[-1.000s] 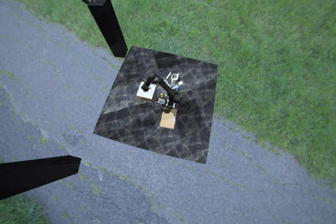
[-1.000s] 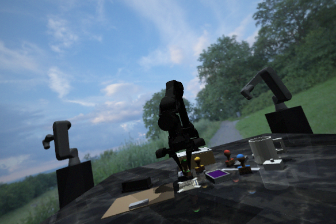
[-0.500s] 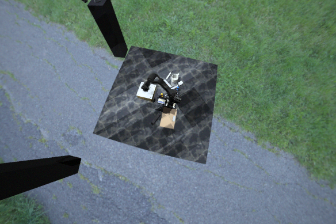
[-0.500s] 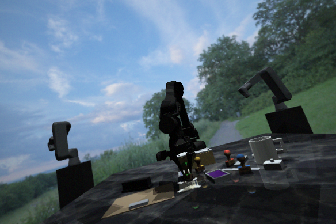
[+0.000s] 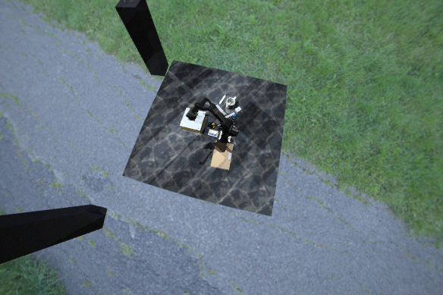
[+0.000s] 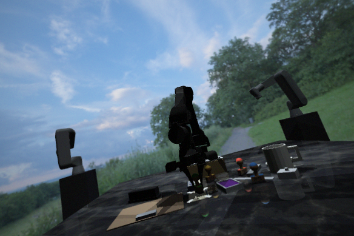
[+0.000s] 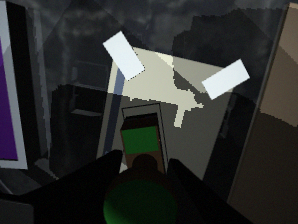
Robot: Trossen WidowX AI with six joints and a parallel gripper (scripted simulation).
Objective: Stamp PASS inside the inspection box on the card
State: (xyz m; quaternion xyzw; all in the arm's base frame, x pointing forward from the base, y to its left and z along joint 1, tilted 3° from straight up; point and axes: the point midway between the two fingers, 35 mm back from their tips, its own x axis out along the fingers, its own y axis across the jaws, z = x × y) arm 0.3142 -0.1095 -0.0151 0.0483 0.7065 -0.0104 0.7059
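Right now the green-knobbed stamp is right at my gripper tip. The rest, counted from my gripper tip: purple ink pad 10 cm to the left, 3 cm ahead, 2 cm below; then pale card 3 cm below, 1 cm to the right; then yellow-knobbed stamp 12 cm behind, 8 cm to the left, 1 cm below.
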